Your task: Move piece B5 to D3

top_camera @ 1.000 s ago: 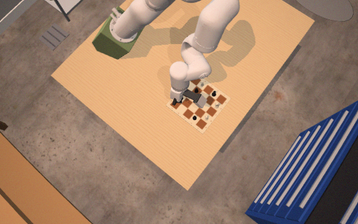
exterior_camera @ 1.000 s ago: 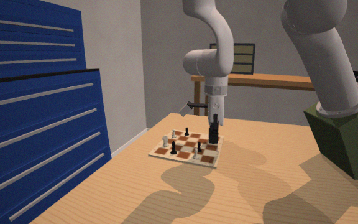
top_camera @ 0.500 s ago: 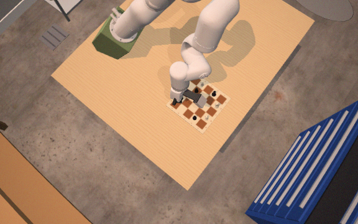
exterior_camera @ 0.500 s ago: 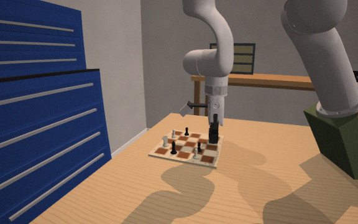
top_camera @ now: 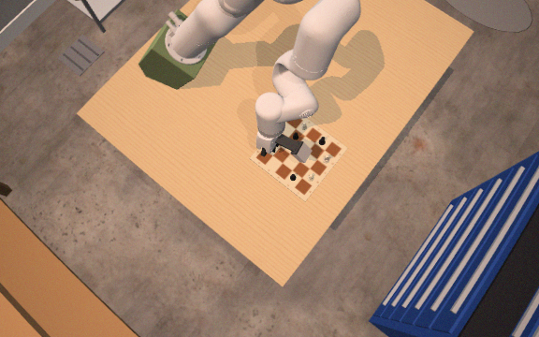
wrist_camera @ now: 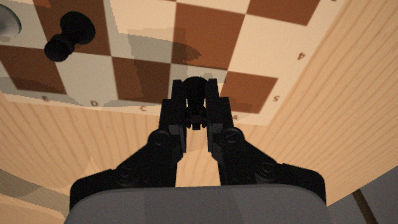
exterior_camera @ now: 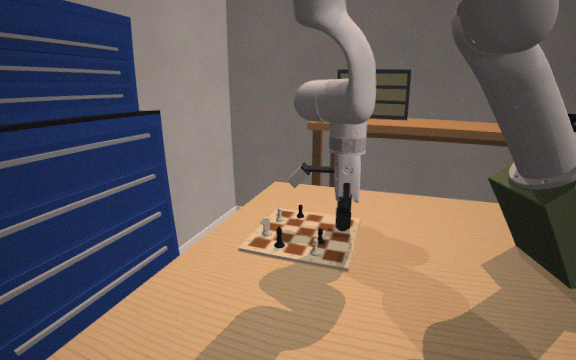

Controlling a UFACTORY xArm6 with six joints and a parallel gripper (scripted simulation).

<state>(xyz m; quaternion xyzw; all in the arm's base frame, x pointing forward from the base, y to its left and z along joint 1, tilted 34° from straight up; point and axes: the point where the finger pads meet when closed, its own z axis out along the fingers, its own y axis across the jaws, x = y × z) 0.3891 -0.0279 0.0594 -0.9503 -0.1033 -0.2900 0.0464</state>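
Right now the black pawn is 1 cm below my hand. Round my hand: chessboard: 7 cm ahead, 4 cm to the left, 3 cm below.
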